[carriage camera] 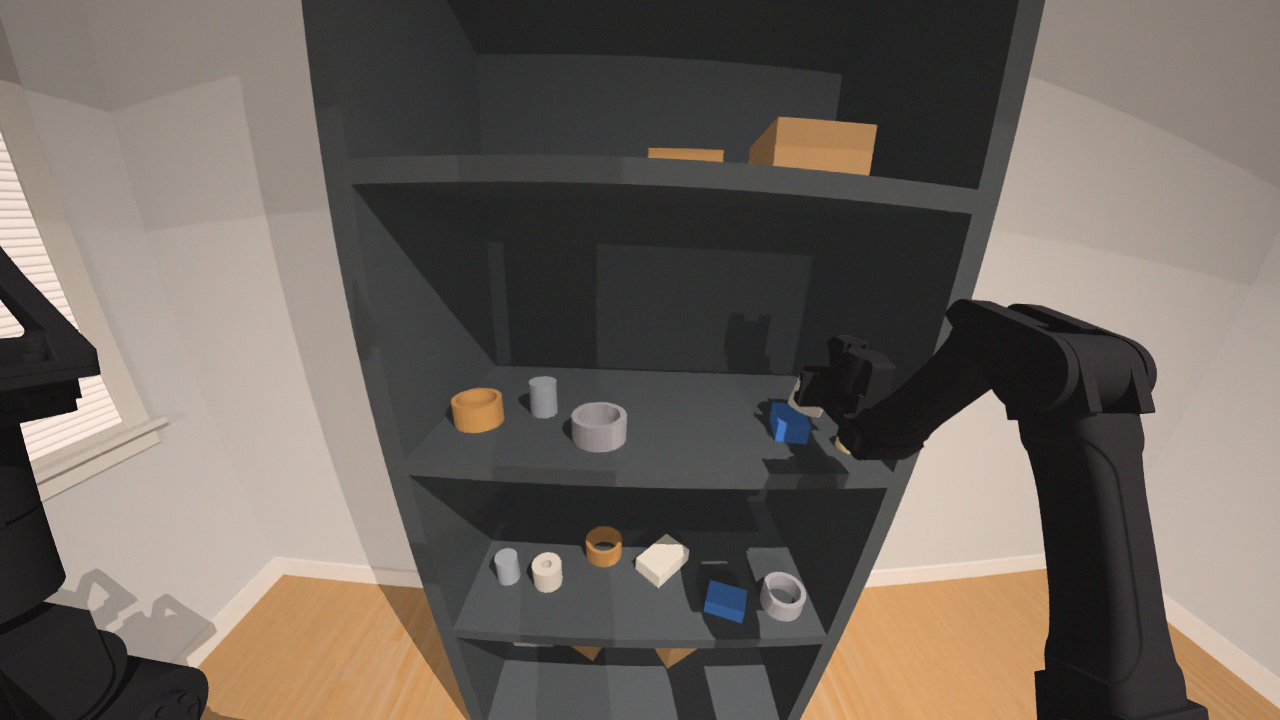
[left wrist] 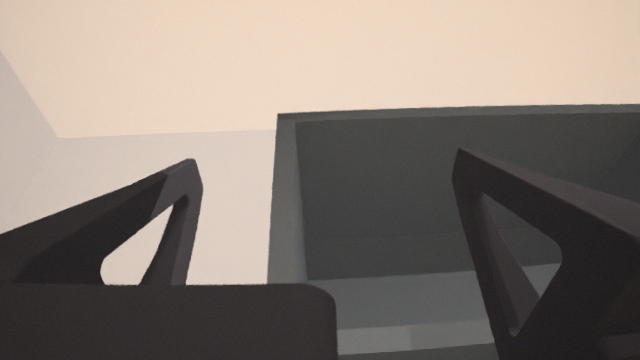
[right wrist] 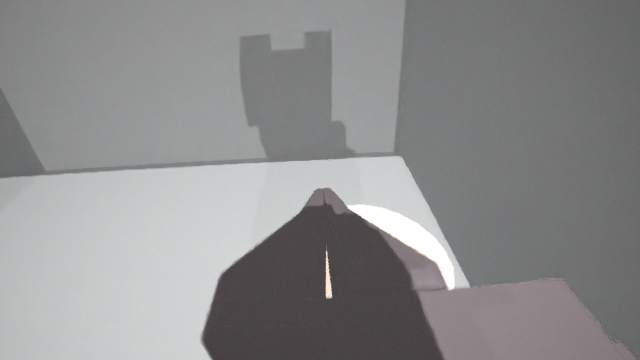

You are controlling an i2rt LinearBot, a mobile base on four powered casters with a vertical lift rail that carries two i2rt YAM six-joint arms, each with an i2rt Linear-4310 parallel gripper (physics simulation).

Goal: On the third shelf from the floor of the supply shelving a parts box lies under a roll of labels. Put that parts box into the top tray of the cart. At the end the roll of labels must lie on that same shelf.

my right gripper: carriage camera; right wrist; not seen in the left wrist view (out of frame)
same spot on my right gripper: (right wrist: 384, 292) = (carriage camera: 829, 367)
